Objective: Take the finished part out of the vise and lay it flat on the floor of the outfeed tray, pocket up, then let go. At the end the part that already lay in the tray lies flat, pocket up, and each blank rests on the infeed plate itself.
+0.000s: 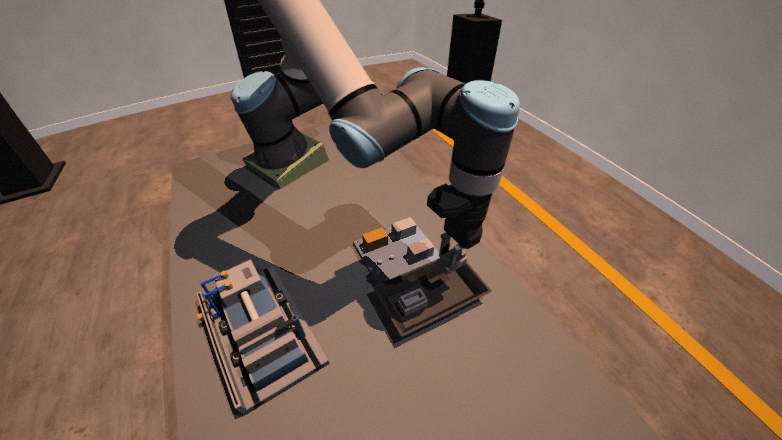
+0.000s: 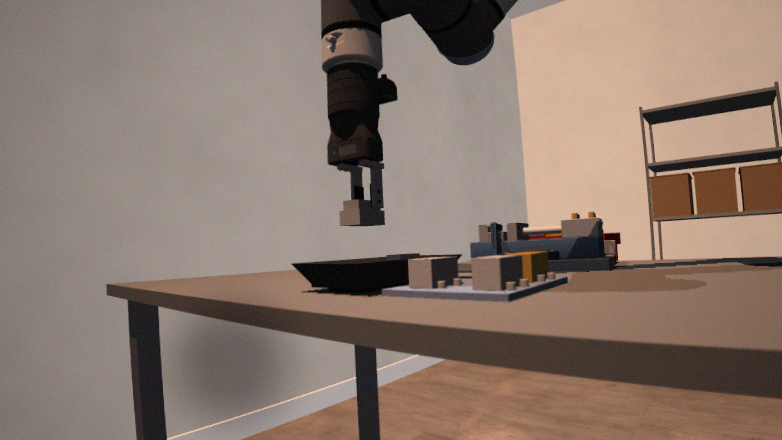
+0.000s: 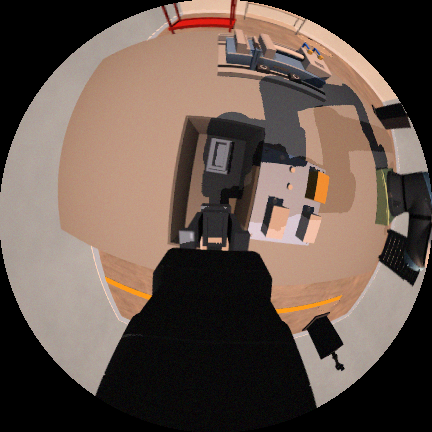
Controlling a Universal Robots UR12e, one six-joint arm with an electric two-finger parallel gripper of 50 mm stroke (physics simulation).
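Pixels of known places: gripper, between the fingertips: (image 1: pixel 448 259) (image 2: pixel 367 209) (image 3: pixel 214 221); arm's base, origin of its link: (image 1: pixel 281 151) (image 3: pixel 392 193).
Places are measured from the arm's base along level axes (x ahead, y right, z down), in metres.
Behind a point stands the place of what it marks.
Note:
My gripper (image 1: pixel 451 252) @(y -0.247, x 0.712, z -0.059 m) (image 2: pixel 366 201) @(y -0.247, x 0.712, z -0.059 m) (image 3: pixel 214 221) @(y -0.247, x 0.712, z -0.059 m) is shut on the finished part (image 1: pixel 453 264) (image 2: pixel 362 214) @(y -0.279, x 0.689, z -0.049 m), a grey block held level above the outfeed tray (image 1: pixel 444 314) @(y -0.199, x 0.792, z 0.015 m) (image 2: pixel 355 274) @(y -0.316, x 0.667, z 0.030 m) (image 3: pixel 182 185) @(y -0.221, x 0.778, z 0.030 m), near the end away from the vise. Its pocket is hidden by the fingers. The other part (image 1: pixel 413 309) @(y -0.149, x 0.745, z 0.031 m) (image 2: pixel 403 256) @(y -0.173, x 0.712, z 0.014 m) (image 3: pixel 218 170) @(y -0.183, x 0.721, z 0.024 m) lies flat in the tray, pocket up. Two pale blanks (image 1: pixel 419 250) @(y -0.236, x 0.608, z 0.013 m) (image 2: pixel 496 271) @(y -0.272, x 0.492, z 0.028 m) (image 3: pixel 277 221) @(y -0.244, x 0.598, z 0.013 m) and an orange block (image 1: pixel 375 239) @(y -0.148, x 0.527, z 0.014 m) (image 2: pixel 535 266) @(y -0.170, x 0.493, z 0.030 m) (image 3: pixel 322 187) @(y -0.153, x 0.510, z 0.013 m) stand upright on the infeed plate (image 1: pixel 394 266) @(y -0.168, x 0.603, z 0.049 m) (image 3: pixel 270 186) @(y -0.186, x 0.615, z 0.049 m) beside the tray. The vise (image 1: pixel 267 322) @(y 0.151, x 0.689, z -0.037 m) (image 2: pixel 557 249) @(y 0.135, x 0.584, z 0.019 m) (image 3: pixel 277 57) @(y 0.145, x 0.650, z -0.003 m) stands apart.
Small pins (image 1: pixel 378 262) @(y -0.134, x 0.579, z 0.043 m) (image 3: pixel 290 186) @(y -0.173, x 0.575, z 0.041 m) stand on the infeed plate. Blue hoses (image 1: pixel 214 281) @(y 0.243, x 0.544, z -0.039 m) loop at the vise's end. The tray's raised walls surround its floor. The arm's green base (image 1: pixel 300 166) @(y -0.044, x 0.101, z 0.018 m) is at the back of the table. A red cart (image 3: pixel 202 23) stands beyond the vise.

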